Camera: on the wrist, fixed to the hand. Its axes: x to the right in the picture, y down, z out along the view.
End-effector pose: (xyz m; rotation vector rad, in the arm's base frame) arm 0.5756 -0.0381 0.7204 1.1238 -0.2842 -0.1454
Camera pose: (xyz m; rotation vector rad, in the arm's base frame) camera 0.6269 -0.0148 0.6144 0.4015 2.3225 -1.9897
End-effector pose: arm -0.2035 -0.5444 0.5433 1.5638 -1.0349 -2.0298
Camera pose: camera -0.1267 -0.5304 0.4522 -1.3693 -1.4337 0.1319
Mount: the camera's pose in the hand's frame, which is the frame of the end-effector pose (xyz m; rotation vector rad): 0.0270 -0.0872 -0.0779 -0.1375 0.9170 -2.9259
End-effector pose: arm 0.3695 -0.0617 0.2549 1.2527 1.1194 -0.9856
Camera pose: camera 0.2828 0.0095 0.2124 0.8085 -1.7209 0.8974
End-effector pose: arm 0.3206 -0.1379 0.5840 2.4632 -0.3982 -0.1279
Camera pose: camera 0.3828 -0.0357 0.5933 0.5420 2.9870 -0.0923
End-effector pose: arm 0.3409 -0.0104 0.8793 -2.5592 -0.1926 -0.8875
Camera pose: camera 0.2957 0.0342 0.9811 -0.3123 2.1124 1.2925
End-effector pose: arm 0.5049 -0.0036 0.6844 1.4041 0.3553 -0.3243
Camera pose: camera 0.4884 0.0611 0.5847 0.3477 -2.4401 1.4768
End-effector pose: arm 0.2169 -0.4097 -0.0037 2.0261 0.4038 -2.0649
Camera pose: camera 0.2593 -0.3001 -0.0280 -0.2223 -1.6329 -0.1838
